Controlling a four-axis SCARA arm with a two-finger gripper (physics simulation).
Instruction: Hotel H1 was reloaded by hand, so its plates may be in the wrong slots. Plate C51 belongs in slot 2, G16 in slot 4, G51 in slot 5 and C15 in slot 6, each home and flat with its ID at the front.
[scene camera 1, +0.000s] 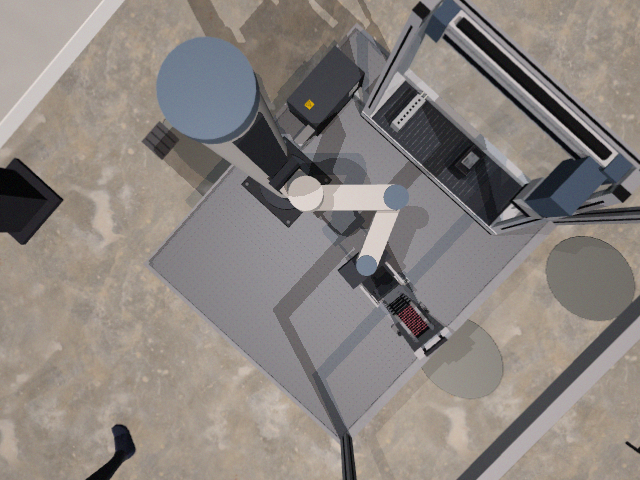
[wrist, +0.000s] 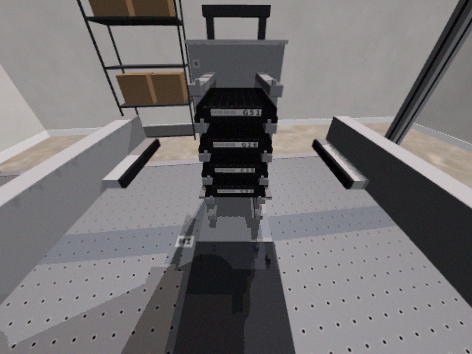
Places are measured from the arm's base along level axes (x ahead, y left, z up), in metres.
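Pixels of known places: gripper, fingertip midpoint: (scene camera 1: 390, 295) (wrist: 236, 130).
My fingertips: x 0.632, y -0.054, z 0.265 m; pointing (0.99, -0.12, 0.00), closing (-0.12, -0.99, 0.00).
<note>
Ahead of a thing's pixels: the offset from my fingertips to its middle. "pt": to the spot under its first point. Level surfaces: height alone.
Hotel H1 {dx +0.157, dy -0.027, dz -0.079 m} (scene camera 1: 447, 331) (wrist: 235, 62) stands near the table's edge, and its top rails carry no plate. Black plate G51 {dx +0.128, dy -0.016, dz -0.010 m} (scene camera 1: 412, 320) (wrist: 235, 112) lies flat on the rails one level below, its ID at the front; its red wells show from above. Plate G16 {dx +0.128, dy -0.015, dz -0.046 m} (wrist: 235, 144) is under it. A third plate {dx +0.128, dy -0.014, dz -0.081 m} (wrist: 235, 170), whose blurred label looks like C15, and a fourth plate {dx +0.128, dy -0.015, dz -0.117 m} (wrist: 235, 191), whose label is hard to read, lie below. All face front. My gripper (scene camera 1: 391, 291) (wrist: 236, 130) is open and empty, in front of the hotel, its fingers wide apart.
A dark flat stand (wrist: 235, 300) lies in front of the hotel, beside the H1 tag {dx +0.084, dy +0.089, dz -0.252 m} (wrist: 185, 241). A framed black deck {dz -0.203 m} (scene camera 1: 439, 149) and a dark box {pt dx -0.746, dy +0.454, dz -0.137 m} (scene camera 1: 326, 87) with a yellow label are on the table's far side {pt dx -0.630, dy -0.360, dz -0.252 m} (scene camera 1: 227, 248). Two round grey discs (scene camera 1: 590, 277) (scene camera 1: 467, 364) show beyond the table edge.
</note>
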